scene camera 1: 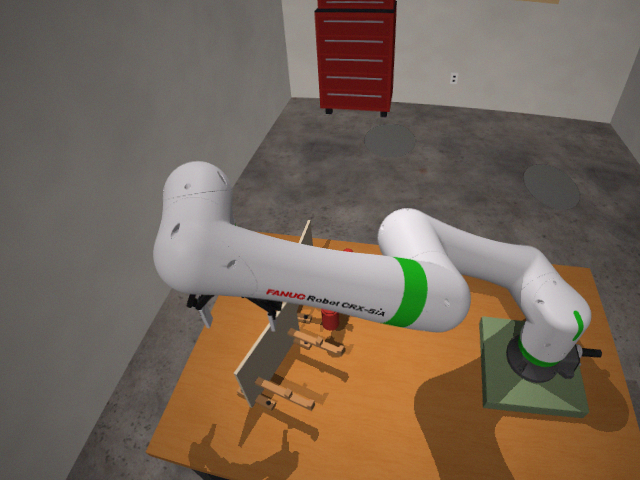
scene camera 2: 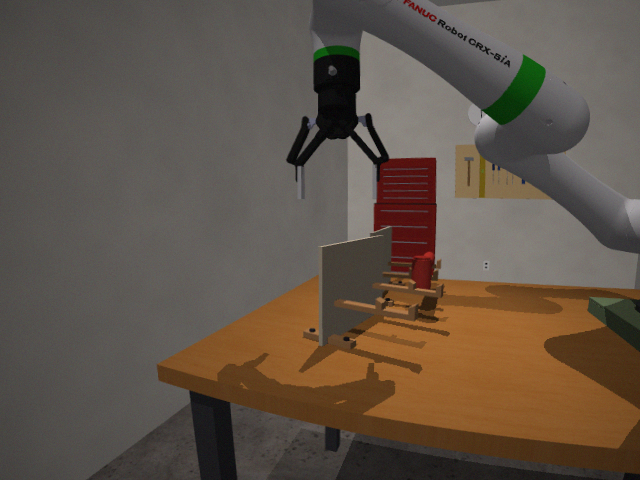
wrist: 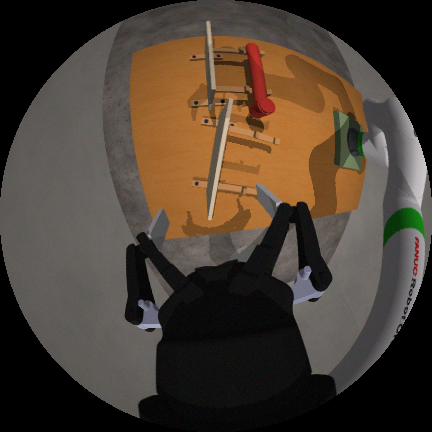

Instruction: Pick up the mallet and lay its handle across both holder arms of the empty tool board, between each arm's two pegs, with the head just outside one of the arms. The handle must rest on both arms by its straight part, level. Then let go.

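The red mallet [scene camera 1: 329, 319] [scene camera 2: 421, 273] [wrist: 257, 75] lies across the arms of the far tool board [scene camera 1: 307, 236] [wrist: 210, 70], its head outside the arm nearer the empty board. In scene camera 1 the robot arm hides most of its handle. The empty tool board [scene camera 1: 268, 353] [scene camera 2: 348, 289] [wrist: 219, 160] stands upright nearer the front table edge. Its near holder arm [scene camera 1: 286, 394] [scene camera 2: 361, 306] [wrist: 227, 188] and far holder arm [scene camera 1: 316, 341] [scene camera 2: 403, 289] [wrist: 250, 133] bear nothing. My gripper [scene camera 1: 239, 324] [scene camera 2: 338, 197] [wrist: 210, 203] is wide open and empty, high above the empty board's level, away from the mallet.
The boards stand on the wooden table [scene camera 1: 387, 392] [scene camera 2: 491, 361] [wrist: 295, 145]. The robot's green base plate [scene camera 1: 493, 361] [scene camera 2: 602, 308] [wrist: 341, 150] is on the right. A red tool cabinet [scene camera 1: 356, 62] [scene camera 2: 405, 219] stands behind the table. A grey wall rises left of the table.
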